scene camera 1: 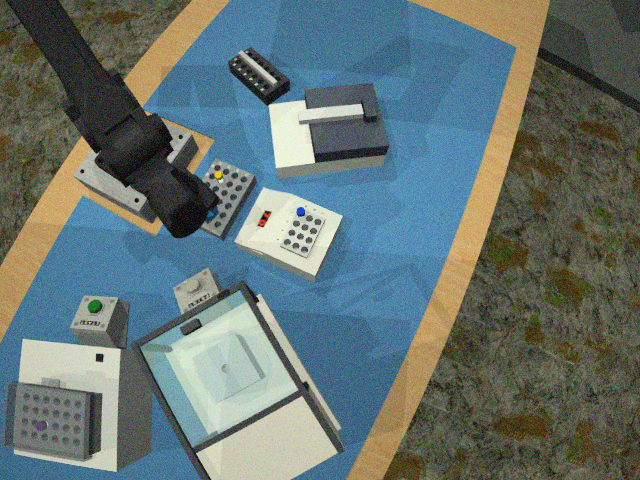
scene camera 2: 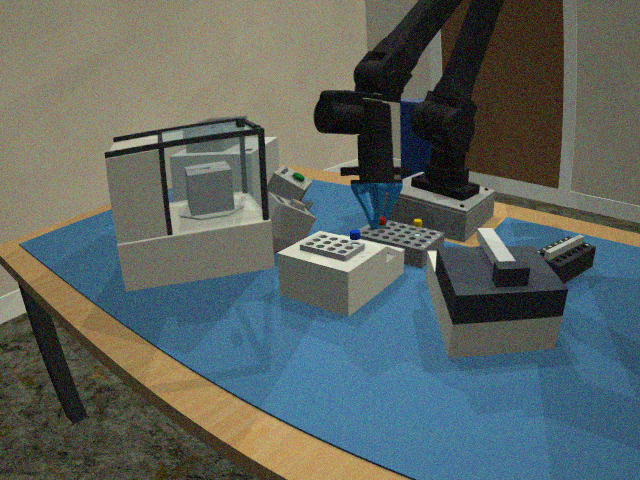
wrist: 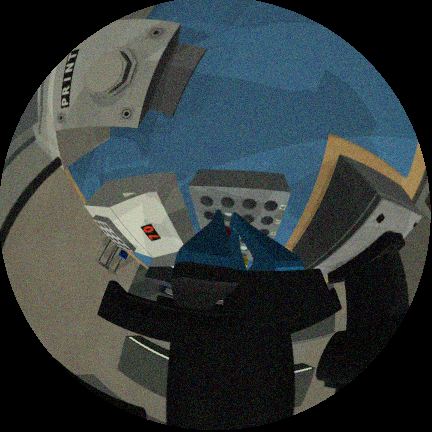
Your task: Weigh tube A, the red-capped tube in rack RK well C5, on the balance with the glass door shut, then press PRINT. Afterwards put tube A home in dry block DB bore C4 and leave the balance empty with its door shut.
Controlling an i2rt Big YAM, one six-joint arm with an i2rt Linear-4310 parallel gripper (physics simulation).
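Pixels of known places: gripper, between the fingertips: [scene camera 1: 213, 213] [scene camera 2: 377, 228] [wrist: 224, 216]; arm's base, origin of its link: [scene camera 2: 445, 189] [wrist: 366, 257].
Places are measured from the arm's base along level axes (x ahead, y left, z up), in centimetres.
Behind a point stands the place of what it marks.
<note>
My gripper [scene camera 2: 380, 223] @[z -2.4, x 21.0, y -1.4 cm] [wrist: 224, 216] @[z -2.4, x 21.0, y -1.4 cm] [scene camera 1: 210, 214] @[z -2.4, x 21.0, y -1.4 cm] points straight down over that well and is shut on the tube's cap. In scene camera 1 the arm hides the tube. The white dry block DB [scene camera 1: 252, 233] @[z -1.4, x 29.4, y -1.0 cm] [scene camera 2: 337, 283] @[z -1.6, x 41.2, y 7.3 cm] [wrist: 132, 215] @[z -0.6, x 30.8, y -1.2 cm] stands right beside the rack, with a blue-capped tube [scene camera 1: 300, 211] @[z 2.9, x 35.2, y 5.1 cm] [scene camera 2: 354, 233] @[z 2.8, x 35.7, y 5.6 cm] in one corner bore. The glass-walled balance [scene camera 1: 270, 448] @[z 14.5, x 50.0, y -25.5 cm] [scene camera 2: 190, 257] @[z -2.0, x 47.9, y -15.1 cm] holds only its grey block. The PRINT button [scene camera 1: 192, 286] @[z 1.3, x 26.6, y -13.9 cm] [wrist: 106, 72] sits by the balance.
A yellow-capped tube [scene camera 1: 218, 175] @[z -0.4, x 18.4, y 4.5 cm] [scene camera 2: 417, 222] @[z -0.5, x 18.8, y 4.9 cm] stands at the rack's far end. A green-button box [scene camera 1: 95, 306] @[z 1.2, x 13.8, y -26.3 cm] [scene camera 2: 298, 176] @[z 1.0, x 13.9, y -26.0 cm] stands near the balance. A white device with a dark lid [scene camera 1: 347, 138] @[z 2.1, x 34.8, y 21.2 cm] [scene camera 2: 499, 305] @[z 0.7, x 38.3, y 27.9 cm] and a black rack [scene camera 1: 258, 76] @[z -2.3, x 10.9, y 27.5 cm] lie beyond. The arm's base [scene camera 1: 113, 188] @[z 0.5, x 2.6, y -7.7 cm] [scene camera 2: 447, 210] @[z -1.0, x 9.0, y 5.2 cm] is behind the rack.
</note>
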